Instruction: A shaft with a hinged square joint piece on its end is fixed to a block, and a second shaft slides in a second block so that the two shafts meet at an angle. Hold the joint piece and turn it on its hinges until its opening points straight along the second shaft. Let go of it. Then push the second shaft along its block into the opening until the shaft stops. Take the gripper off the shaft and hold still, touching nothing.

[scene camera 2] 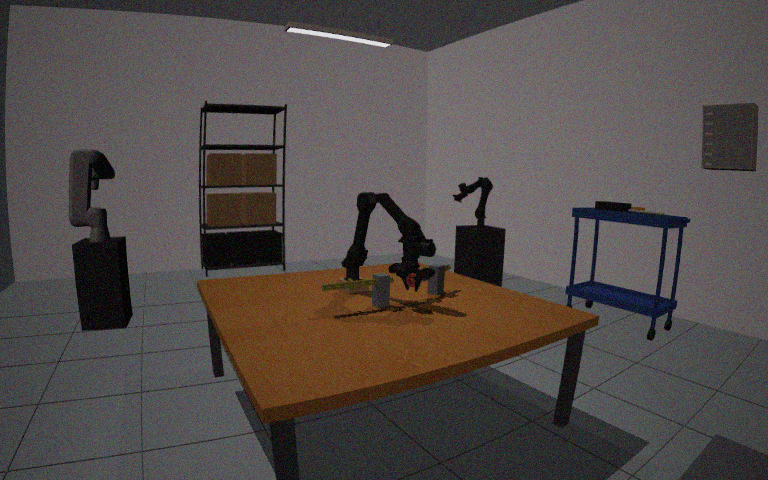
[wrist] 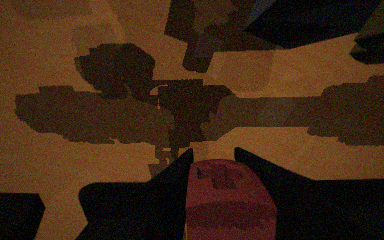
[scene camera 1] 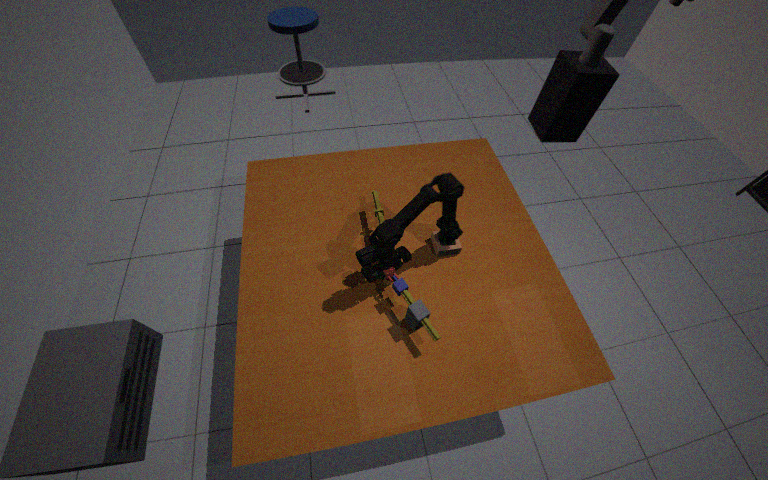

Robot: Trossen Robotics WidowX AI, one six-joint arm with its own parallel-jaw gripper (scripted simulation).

Path:
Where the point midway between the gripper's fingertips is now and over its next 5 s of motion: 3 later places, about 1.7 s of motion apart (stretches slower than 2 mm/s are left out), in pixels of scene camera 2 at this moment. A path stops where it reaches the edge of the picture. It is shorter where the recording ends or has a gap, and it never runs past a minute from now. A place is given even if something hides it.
My gripper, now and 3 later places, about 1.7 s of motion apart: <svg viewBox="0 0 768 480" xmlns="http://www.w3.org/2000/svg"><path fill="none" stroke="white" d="M411 290L408 282L410 251L396 260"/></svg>

